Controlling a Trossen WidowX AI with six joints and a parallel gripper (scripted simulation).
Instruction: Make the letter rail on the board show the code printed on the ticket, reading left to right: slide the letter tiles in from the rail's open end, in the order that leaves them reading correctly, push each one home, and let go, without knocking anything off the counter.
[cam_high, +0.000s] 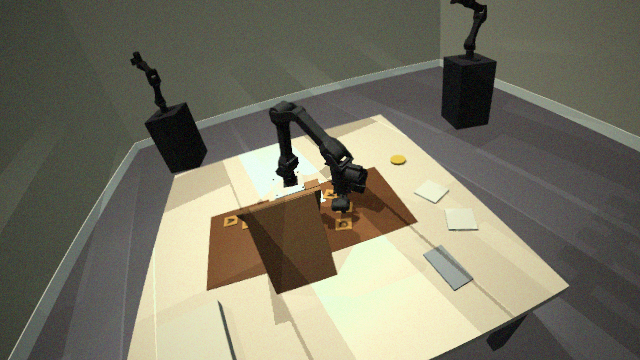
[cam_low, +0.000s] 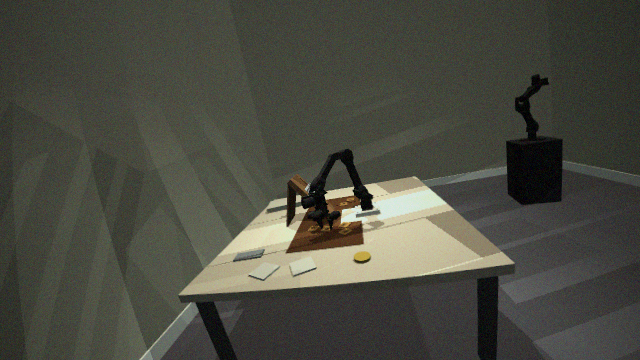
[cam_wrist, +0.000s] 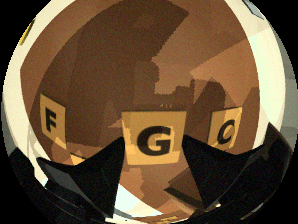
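The tile marked c is 90 mm ahead of my gripper tip and 20 mm to the right of it. Also, from my gripper tip: tile marked f 120 mm behind, 40 mm to the left; brown mat 180 mm to the right, 10 mm behind; orange tile marked g right at my gripper tip.
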